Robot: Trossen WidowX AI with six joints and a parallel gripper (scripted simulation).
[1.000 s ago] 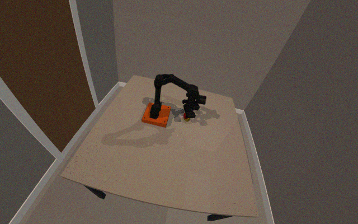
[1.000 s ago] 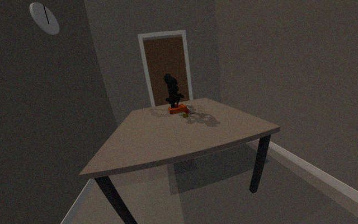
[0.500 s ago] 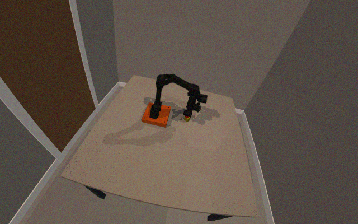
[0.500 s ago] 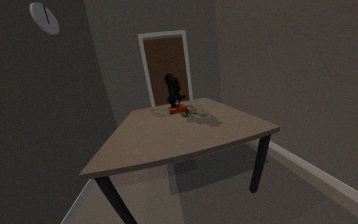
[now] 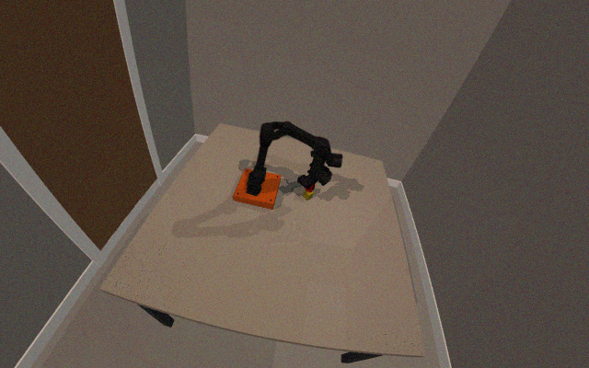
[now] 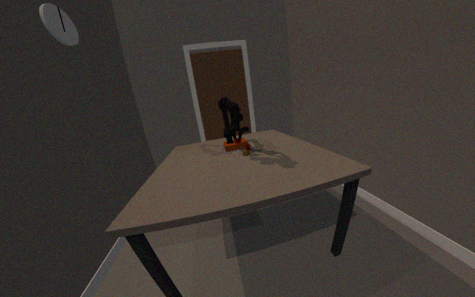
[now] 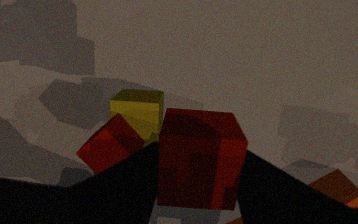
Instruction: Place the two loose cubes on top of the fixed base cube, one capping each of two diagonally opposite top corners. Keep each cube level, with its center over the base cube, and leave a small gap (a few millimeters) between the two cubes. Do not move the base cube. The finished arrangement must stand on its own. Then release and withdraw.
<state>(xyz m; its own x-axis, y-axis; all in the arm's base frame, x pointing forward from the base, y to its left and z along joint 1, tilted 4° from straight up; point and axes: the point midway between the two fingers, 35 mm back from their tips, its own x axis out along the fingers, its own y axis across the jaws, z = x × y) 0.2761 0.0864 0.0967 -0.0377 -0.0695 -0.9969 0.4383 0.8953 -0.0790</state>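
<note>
Right now my gripper tip is 7 cm to the right of the red cube, 7 cm above it and 1 cm past it. From my gripper tip the other things lie so: yellow base cube: 10 cm below, 5 cm to the left.
</note>
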